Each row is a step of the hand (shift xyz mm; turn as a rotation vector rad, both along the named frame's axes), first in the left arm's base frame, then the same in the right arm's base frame.
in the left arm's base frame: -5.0 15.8 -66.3 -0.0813 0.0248 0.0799
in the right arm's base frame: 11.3 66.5 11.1 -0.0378 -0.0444 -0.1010
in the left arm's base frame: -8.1 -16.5 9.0 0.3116 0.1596 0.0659
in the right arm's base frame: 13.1 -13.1 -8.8 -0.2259 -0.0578 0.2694
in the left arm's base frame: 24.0 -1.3 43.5 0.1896 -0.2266 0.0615
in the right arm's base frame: -19.4 -44.2 11.9 0.1491 -0.1857 0.1853
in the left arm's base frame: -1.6 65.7 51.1 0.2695 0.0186 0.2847
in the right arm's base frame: -78.6 -18.5 -20.3 -0.1718 -0.3012 0.1838
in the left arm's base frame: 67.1 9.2 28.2 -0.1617 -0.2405 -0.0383
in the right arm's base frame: -31.0 -35.1 56.5 0.2622 -0.0304 -0.1256
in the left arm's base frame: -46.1 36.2 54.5 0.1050 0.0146 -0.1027
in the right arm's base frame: -45.0 -24.4 -61.5 0.0062 0.0758 0.1265
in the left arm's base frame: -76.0 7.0 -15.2 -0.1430 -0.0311 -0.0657
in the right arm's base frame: 13.0 32.0 -69.8 0.0786 0.0752 -0.1179
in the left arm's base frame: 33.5 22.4 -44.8 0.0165 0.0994 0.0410
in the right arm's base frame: -9.7 42.1 42.0 -0.1087 0.0005 -0.0031
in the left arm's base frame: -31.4 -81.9 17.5 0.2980 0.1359 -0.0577
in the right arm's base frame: 73.6 -42.4 -27.9 -0.1557 0.0454 0.2904
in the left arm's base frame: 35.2 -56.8 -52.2 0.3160 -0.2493 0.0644
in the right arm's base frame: 64.9 16.2 52.2 0.1460 -0.2235 0.3081
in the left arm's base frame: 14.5 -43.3 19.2 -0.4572 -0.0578 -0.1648
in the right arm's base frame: 29.6 -37.7 12.6 0.1964 0.2171 -0.3922
